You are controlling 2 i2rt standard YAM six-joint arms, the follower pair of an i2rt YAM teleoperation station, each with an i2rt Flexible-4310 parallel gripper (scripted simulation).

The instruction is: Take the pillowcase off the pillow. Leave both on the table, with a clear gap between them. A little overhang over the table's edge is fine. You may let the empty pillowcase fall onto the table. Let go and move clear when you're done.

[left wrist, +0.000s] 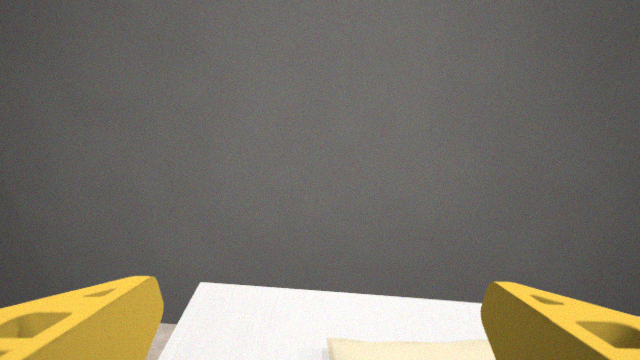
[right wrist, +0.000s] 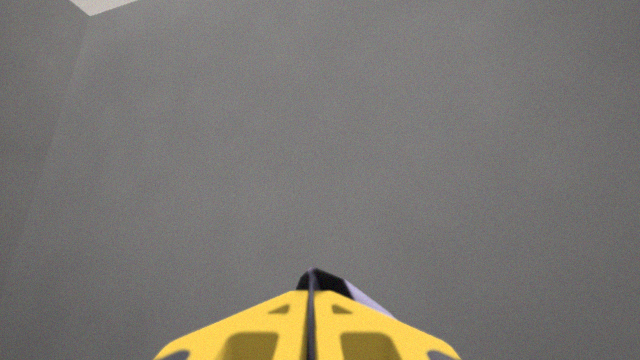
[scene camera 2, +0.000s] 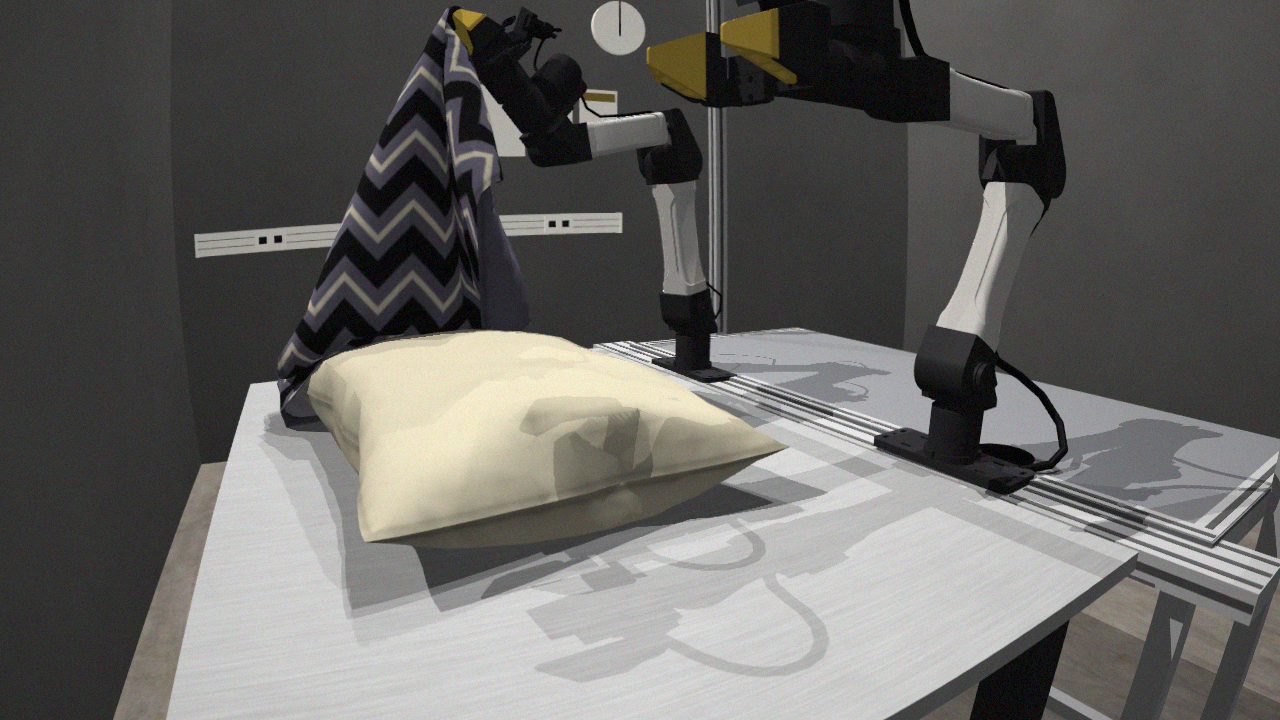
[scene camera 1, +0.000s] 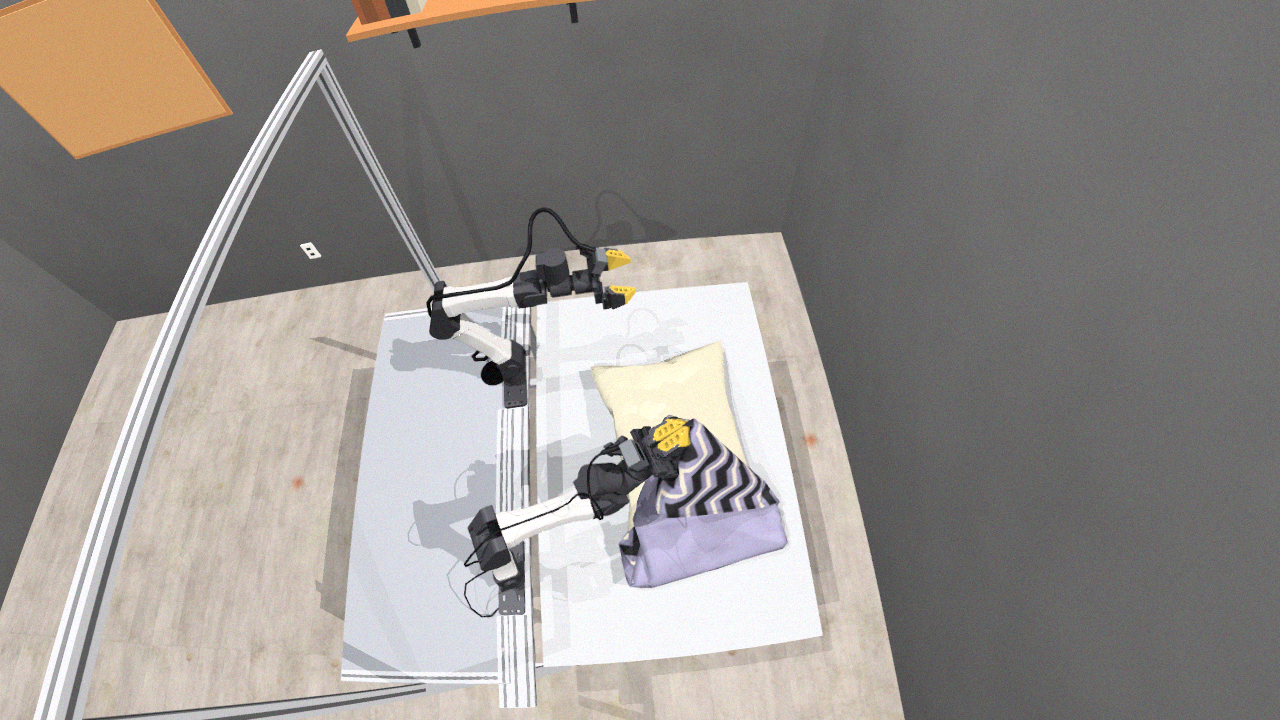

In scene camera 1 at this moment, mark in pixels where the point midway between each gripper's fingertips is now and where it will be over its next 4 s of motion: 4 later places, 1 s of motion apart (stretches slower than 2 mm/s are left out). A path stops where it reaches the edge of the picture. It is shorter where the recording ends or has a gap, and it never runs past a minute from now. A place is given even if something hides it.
My left gripper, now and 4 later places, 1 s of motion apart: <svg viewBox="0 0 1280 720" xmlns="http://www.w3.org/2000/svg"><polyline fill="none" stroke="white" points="633,274 593,309 568,354 576,363 585,368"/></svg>
My right gripper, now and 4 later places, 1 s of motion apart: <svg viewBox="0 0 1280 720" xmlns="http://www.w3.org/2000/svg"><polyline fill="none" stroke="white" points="689,424 690,468 692,485 693,522 697,542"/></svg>
